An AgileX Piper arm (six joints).
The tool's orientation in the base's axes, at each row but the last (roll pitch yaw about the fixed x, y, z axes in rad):
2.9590, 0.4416, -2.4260
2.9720, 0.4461, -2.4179
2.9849, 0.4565, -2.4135
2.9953, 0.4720, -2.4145
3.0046, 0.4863, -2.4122
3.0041, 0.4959, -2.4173
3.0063, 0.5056, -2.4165
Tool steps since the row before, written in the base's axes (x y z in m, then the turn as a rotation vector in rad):
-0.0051, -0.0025, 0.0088, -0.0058, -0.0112, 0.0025
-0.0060, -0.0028, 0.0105, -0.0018, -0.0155, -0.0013
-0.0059, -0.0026, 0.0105, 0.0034, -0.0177, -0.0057
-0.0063, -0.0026, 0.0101, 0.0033, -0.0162, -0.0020
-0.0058, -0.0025, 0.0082, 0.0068, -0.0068, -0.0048
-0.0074, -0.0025, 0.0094, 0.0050, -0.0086, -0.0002
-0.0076, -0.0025, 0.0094, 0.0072, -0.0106, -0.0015
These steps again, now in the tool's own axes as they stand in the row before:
0.0012, 0.0033, -0.0099, 0.0095, -0.0032, -0.0080
0.0012, 0.0039, -0.0117, 0.0110, -0.0096, -0.0055
0.0009, 0.0039, -0.0117, 0.0108, -0.0154, -0.0014
0.0011, 0.0040, -0.0115, 0.0083, -0.0139, -0.0041
0.0015, 0.0034, -0.0097, 0.0018, -0.0101, 0.0031
0.0019, 0.0046, -0.0112, 0.0018, -0.0096, -0.0021
0.0019, 0.0047, -0.0112, 0.0022, -0.0127, -0.0012

